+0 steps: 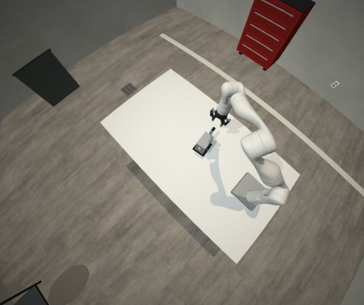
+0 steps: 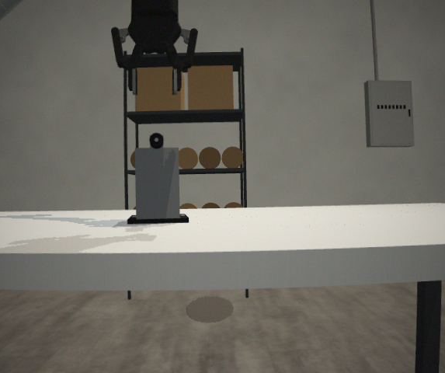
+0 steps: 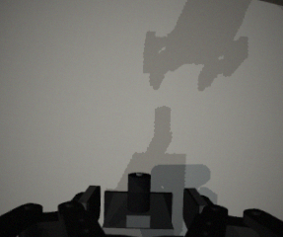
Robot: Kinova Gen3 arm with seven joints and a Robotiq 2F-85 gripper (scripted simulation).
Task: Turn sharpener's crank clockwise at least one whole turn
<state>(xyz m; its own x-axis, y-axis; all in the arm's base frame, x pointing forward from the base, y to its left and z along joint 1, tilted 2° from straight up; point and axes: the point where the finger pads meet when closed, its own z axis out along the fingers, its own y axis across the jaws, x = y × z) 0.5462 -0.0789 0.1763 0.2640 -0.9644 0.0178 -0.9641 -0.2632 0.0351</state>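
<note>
Now: the knob 9 cm below my hand and 2 cm to the left of it.
</note>
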